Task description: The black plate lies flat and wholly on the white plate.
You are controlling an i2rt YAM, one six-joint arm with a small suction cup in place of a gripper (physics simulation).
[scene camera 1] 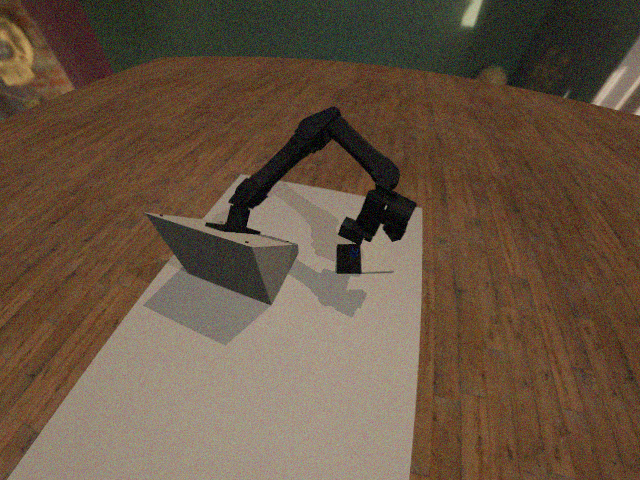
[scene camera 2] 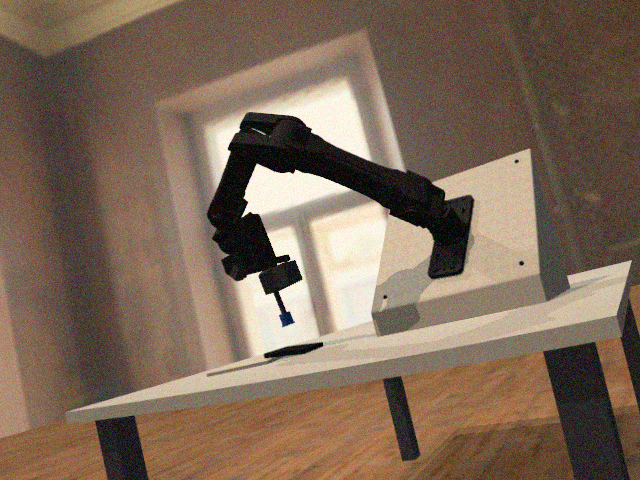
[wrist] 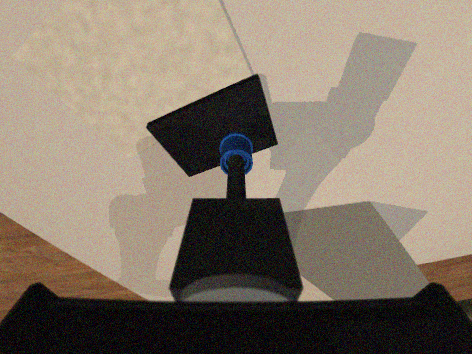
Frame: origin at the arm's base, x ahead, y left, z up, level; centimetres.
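Seen in the pictures: end effector, tool point: (scene camera 1: 353, 254) (scene camera 2: 288, 324) (wrist: 236, 147); arm's base, origin of the base link: (scene camera 1: 235, 230) (scene camera 2: 452, 236).
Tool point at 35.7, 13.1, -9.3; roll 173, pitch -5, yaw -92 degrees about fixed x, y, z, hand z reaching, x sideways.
Pixels of each thing's top centre, then the offset from my tool point to it, as dx, dy, dz. Level surfaces: height alone.
- black plate, middle of its top: (wrist: 217, 138) (scene camera 2: 293, 345) (scene camera 1: 349, 256) -1.6, +1.8, -4.4
- white plate, middle of its top: (wrist: 141, 71) (scene camera 2: 251, 361) (scene camera 1: 371, 252) +5.3, +8.0, -5.6
- white table, its level: dz -6.2
The black plate (scene camera 1: 345, 263) (scene camera 2: 293, 350) (wrist: 210, 120) lies low and looks flat at the edge of the white plate (scene camera 1: 381, 271) (scene camera 2: 237, 368) (wrist: 125, 60). The white plate blends into the tabletop; its thin grey edge runs out from a corner of the black plate in the wrist view. How far the black plate lies on it is hidden. My gripper (scene camera 1: 354, 251) (scene camera 2: 287, 324) (wrist: 236, 142), a blue suction cup, is open and empty. In scene camera 2 a gap shows between it and the black plate below.
The arm's slanted white base block (scene camera 1: 222, 263) (scene camera 2: 501, 222) stands on the white table (scene camera 1: 320, 392) (scene camera 2: 336, 367). Shadows of the arm and block fall across the tabletop. The table's side edge runs beyond the plates in scene camera 1.
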